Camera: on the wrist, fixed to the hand. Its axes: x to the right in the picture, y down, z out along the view.
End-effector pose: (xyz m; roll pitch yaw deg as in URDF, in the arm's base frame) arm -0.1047 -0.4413 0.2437 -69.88 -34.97 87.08
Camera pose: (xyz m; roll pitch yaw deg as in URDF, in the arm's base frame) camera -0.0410 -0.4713 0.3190 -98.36 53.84 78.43
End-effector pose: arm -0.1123 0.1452 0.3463 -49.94 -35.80 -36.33
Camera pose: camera -0.1739 0.0818 0.3994 -72.08 50.80 -12.42
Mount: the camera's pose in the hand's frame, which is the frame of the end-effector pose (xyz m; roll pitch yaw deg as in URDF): 0.0213 -0.0947 -0.0347 -1.69 25.21 89.03
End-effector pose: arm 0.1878 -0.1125 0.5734 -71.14 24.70 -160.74
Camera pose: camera 0.1177 -0.0698 0.6357 102.70 65.40 34.67
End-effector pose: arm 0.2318 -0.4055 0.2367 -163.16 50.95 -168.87
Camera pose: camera 0.1880 -0.4963 0.2584 127.43 -4.58 108.20
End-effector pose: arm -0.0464 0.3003 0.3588 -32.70 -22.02 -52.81
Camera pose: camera -0.1179 0.2316 0.3871 -39.43 51.22 5.20
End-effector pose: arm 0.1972 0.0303 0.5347 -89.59 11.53 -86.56
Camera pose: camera 0.1643 -0.0115 0.6230 154.35 63.18 161.80
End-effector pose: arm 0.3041 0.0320 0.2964 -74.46 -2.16 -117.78
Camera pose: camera 0.2436 0.0433 0.3791 -163.83 79.86 169.56
